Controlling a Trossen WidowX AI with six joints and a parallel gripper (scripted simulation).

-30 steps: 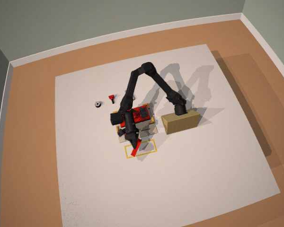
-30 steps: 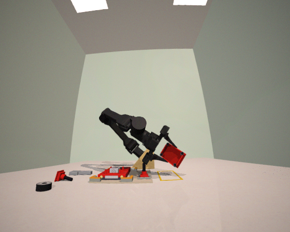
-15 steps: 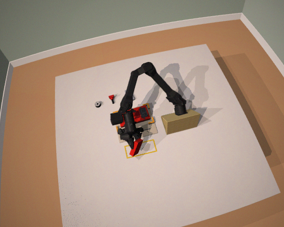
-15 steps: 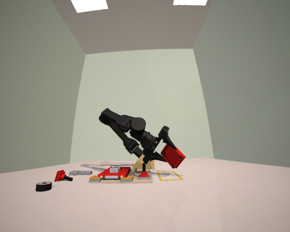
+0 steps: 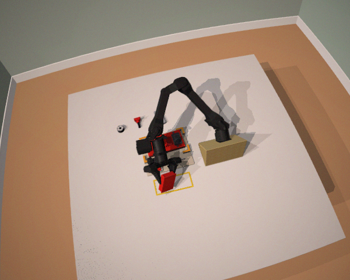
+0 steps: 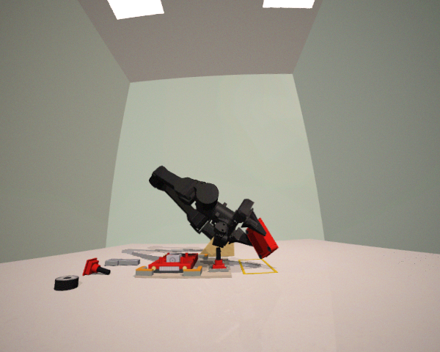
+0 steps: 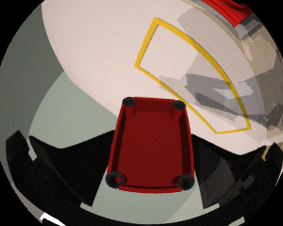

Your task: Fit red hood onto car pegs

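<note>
Right now the red hood is 10 mm to the left of my gripper tip. Round my gripper tip: grey engine block (240 mm to the right, 50 mm below, 10 mm behind); black wheel (420 mm to the right, 160 mm ahead, 60 mm below); black post (120 mm to the right, 40 mm below, 20 mm ahead).
</note>
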